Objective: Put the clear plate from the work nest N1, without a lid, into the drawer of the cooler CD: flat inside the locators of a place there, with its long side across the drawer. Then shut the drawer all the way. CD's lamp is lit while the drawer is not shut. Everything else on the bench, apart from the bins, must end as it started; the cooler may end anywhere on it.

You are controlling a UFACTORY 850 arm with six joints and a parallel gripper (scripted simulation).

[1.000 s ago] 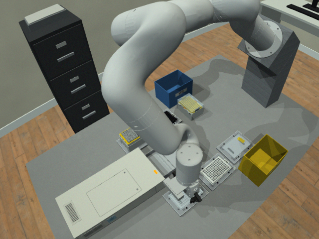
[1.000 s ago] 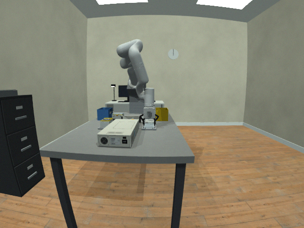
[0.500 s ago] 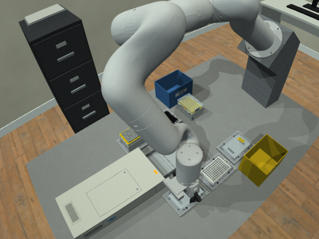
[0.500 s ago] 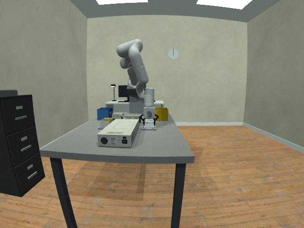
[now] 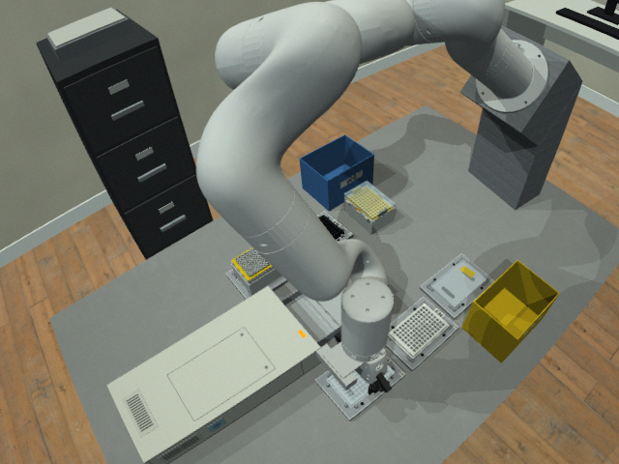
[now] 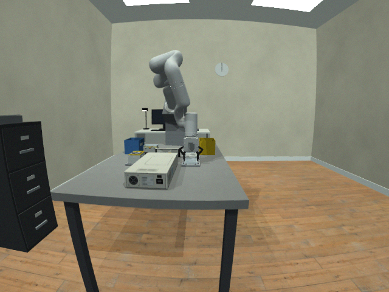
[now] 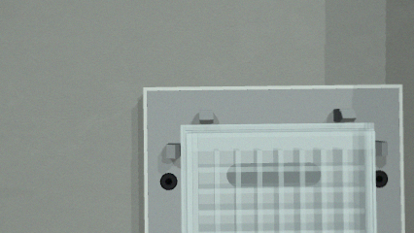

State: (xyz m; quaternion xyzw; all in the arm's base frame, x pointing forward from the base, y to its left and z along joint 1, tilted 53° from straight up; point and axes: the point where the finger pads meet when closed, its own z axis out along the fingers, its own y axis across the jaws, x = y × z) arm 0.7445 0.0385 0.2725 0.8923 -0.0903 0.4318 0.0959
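Right now the clear plate is 1 cm below my hand. Round my hand: work nest N1 (3 cm below); then white well plate (17 cm behind, 7 cm to the left, 1 cm below); then drawer (15 cm to the right, 12 cm behind, 1 cm above).
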